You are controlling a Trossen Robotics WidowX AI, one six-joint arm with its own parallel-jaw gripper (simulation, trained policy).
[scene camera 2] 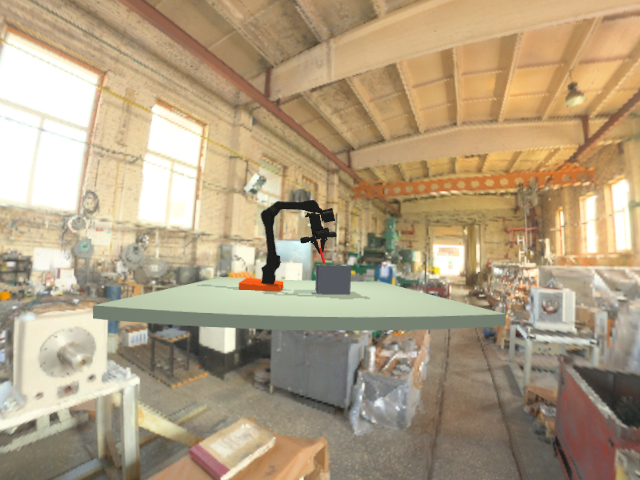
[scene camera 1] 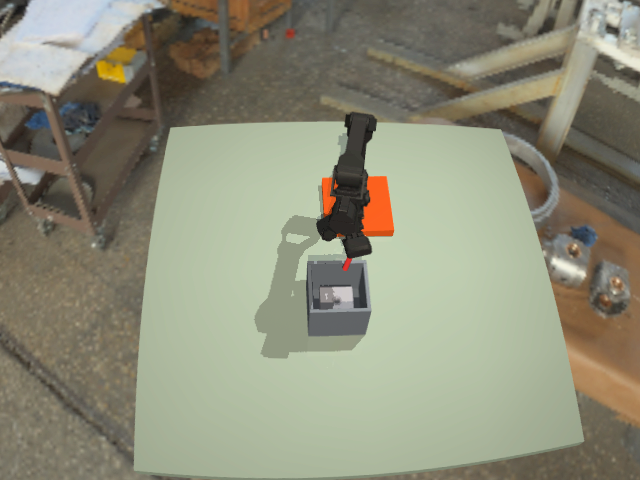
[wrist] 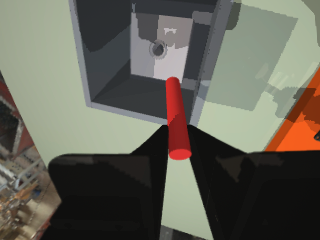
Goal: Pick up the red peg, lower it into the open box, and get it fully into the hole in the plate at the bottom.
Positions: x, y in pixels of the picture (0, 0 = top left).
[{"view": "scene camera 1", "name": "my gripper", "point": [353, 253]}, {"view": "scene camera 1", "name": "grey box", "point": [354, 321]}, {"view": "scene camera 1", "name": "light grey plate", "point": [331, 297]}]
